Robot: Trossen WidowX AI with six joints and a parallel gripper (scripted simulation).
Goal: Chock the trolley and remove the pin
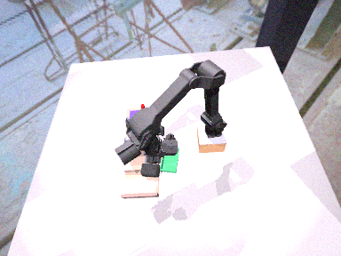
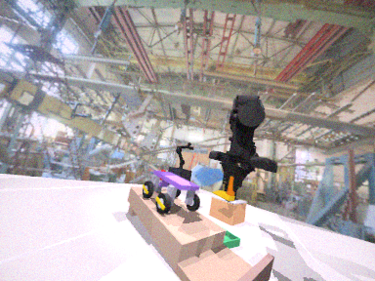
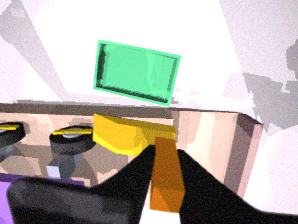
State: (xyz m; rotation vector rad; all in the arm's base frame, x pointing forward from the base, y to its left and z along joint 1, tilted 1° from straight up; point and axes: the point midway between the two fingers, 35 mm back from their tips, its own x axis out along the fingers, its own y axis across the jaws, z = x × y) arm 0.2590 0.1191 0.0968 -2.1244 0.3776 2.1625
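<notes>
The red-headed stop pin is 4 cm ahead of my gripper tip, 27 cm to the right of it and 3 cm below it. From my gripper tip the other things lie so: green tray: 5 cm behind, 5 cm to the right, 16 cm below; yellow chock: 2 cm to the right, 1 cm below; purple trolley: 7 cm ahead, 17 cm to the right, 4 cm below.
</notes>
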